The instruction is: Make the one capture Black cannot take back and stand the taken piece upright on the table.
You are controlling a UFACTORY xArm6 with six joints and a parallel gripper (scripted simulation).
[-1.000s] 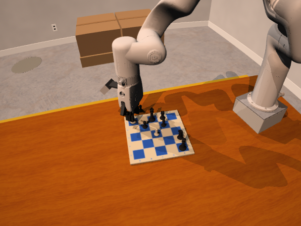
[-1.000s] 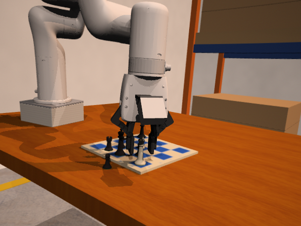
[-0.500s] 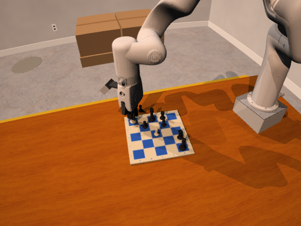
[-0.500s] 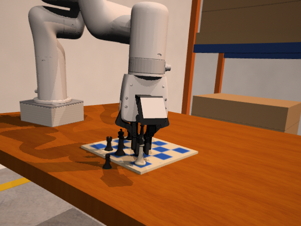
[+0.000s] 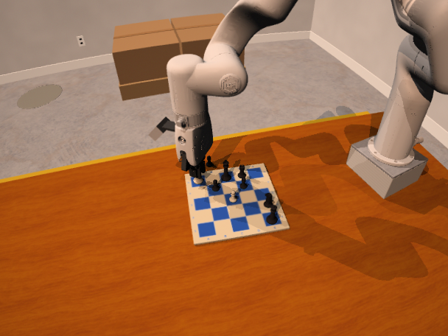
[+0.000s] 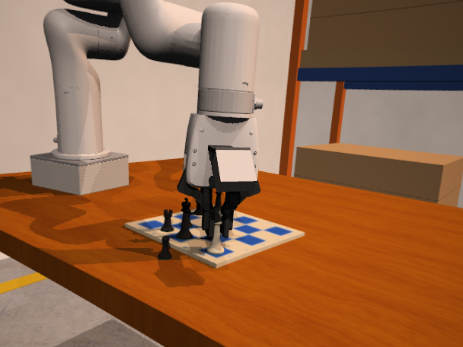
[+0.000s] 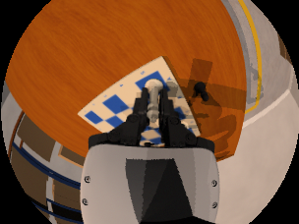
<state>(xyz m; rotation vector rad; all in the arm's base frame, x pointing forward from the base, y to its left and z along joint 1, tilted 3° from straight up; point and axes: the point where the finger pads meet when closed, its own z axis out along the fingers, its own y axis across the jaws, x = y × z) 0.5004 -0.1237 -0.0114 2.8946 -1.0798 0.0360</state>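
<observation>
The black tall piece is 7 cm behind my hand, 1 cm to the left of it and 1 cm below it. Round my hand: white pawn 7 cm behind, 9 cm to the left, 3 cm below; tall white piece 1 cm below; blue-and-cream chessboard 7 cm behind, 9 cm to the left, 5 cm below.
</observation>
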